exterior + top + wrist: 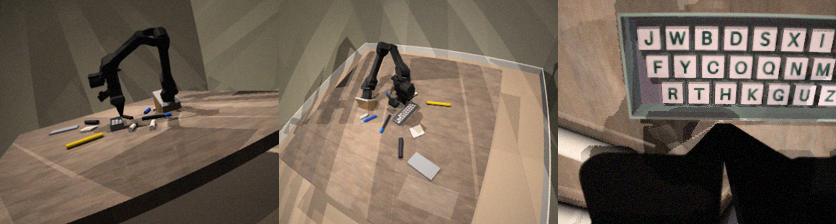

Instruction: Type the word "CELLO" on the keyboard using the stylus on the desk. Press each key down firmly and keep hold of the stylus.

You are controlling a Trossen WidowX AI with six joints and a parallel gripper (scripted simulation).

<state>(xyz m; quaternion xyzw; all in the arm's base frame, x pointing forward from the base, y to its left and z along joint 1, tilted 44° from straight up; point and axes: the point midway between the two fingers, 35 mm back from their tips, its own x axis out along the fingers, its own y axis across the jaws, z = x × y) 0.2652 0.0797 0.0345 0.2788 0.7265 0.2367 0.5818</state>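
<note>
Now: gripper tip 190 mm past the stylus, 210 mm to the left of it and 40 mm above it. The rest, counted from my gripper tip: dark cylinder: 140 mm ahead, 260 mm to the right, 30 mm below; then yellow marker: 180 mm ahead, 120 mm to the left, 30 mm below; then white card: 160 mm ahead, 120 mm to the right, 40 mm below.
</note>
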